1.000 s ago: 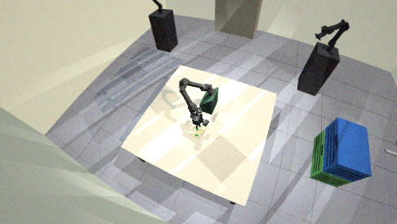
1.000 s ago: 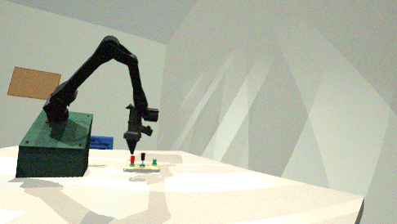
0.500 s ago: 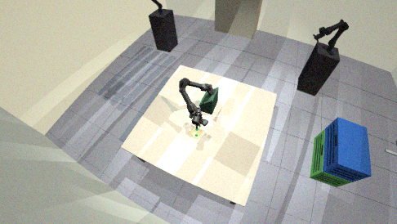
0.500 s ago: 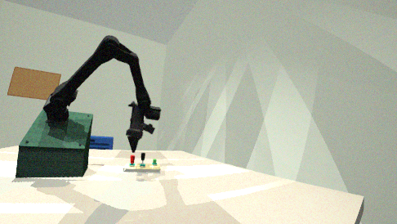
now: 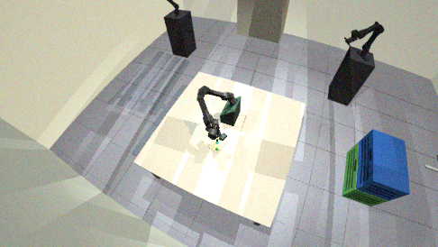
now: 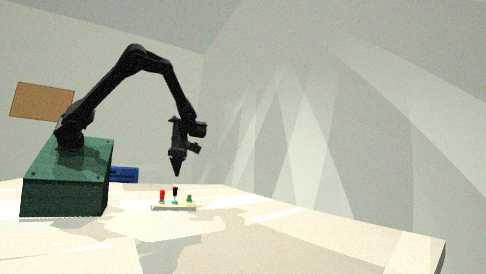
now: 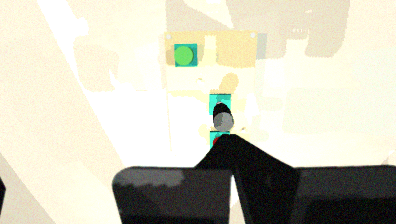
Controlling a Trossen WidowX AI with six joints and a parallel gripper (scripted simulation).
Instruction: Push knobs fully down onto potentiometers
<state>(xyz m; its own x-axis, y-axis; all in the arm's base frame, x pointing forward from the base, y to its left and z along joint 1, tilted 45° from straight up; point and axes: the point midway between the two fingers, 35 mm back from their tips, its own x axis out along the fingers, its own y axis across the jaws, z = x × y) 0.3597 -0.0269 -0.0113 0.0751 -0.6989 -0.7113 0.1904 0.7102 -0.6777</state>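
The black knob is 60 mm below my gripper tip. Also, from my gripper tip: red knob: 50 mm behind, 10 mm to the left, 70 mm below.
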